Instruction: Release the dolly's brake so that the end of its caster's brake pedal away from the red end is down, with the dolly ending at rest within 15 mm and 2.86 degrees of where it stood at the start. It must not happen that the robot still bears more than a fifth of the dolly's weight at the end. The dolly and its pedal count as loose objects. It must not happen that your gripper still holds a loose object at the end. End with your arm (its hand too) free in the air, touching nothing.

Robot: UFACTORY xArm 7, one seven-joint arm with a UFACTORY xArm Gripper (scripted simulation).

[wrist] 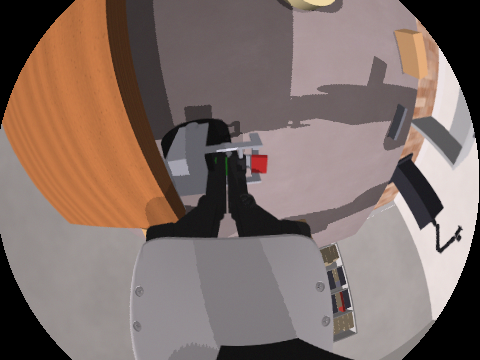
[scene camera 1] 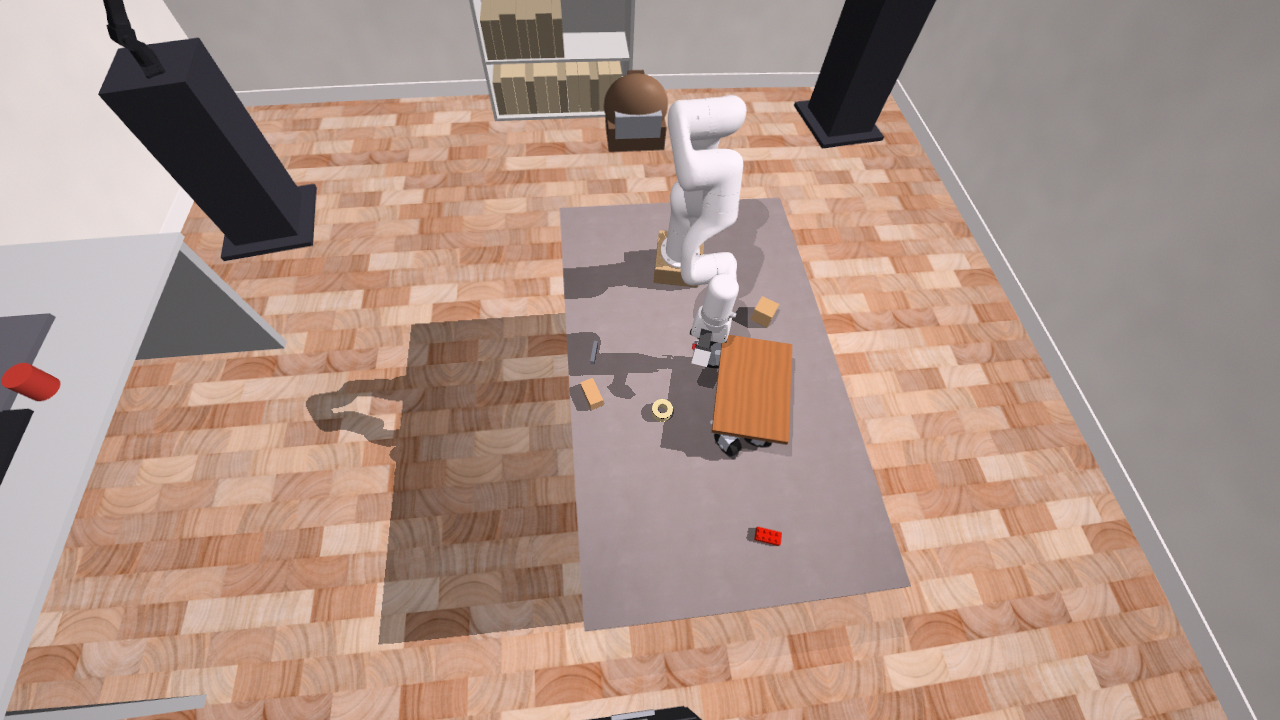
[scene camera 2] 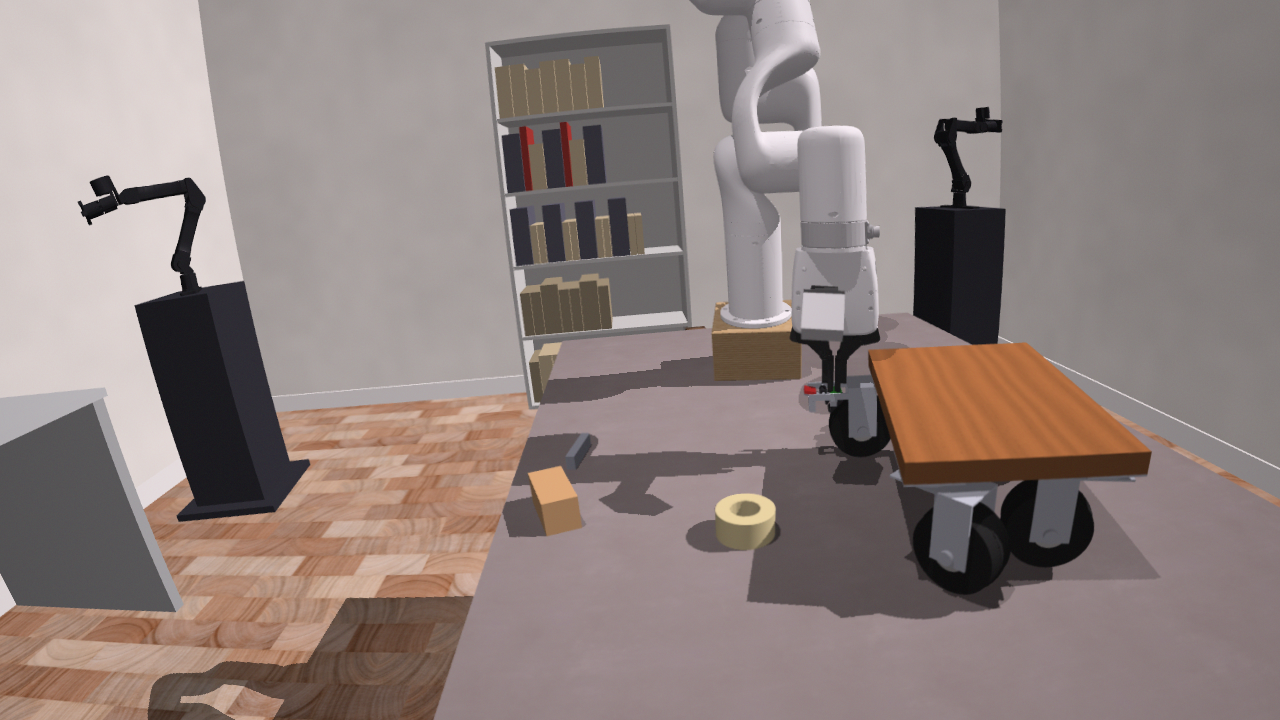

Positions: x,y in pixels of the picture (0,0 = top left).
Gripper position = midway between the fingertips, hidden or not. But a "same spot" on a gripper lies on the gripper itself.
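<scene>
My gripper is visible in scene camera 1 (704,348), in the wrist view and in scene camera 2. On my gripper (wrist: 203,221) and (scene camera 2: 846,343) are the same spot.
</scene>
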